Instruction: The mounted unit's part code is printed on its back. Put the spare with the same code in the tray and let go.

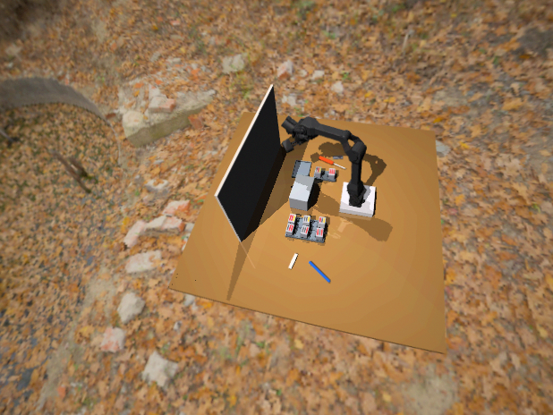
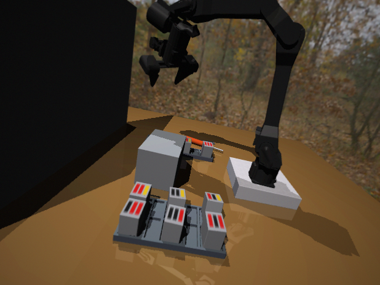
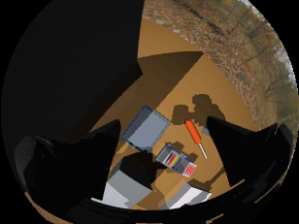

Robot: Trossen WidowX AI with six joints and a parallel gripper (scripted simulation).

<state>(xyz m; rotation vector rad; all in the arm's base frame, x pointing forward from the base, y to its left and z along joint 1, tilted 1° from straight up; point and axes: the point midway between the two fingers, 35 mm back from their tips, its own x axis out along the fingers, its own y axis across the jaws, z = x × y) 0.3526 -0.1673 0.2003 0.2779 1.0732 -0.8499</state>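
Now: gripper tip 18 cm above the grey spare, 12 cm past it and 3 cm to the right of it. The rest, counted from my gripper tip: grey tray 22 cm below, 1 cm to the left, 1 cm behind; tall black panel 20 cm to the left, 18 cm ahead, 1 cm above; blue pen 60 cm to the left, 25 cm behind, 21 cm below.
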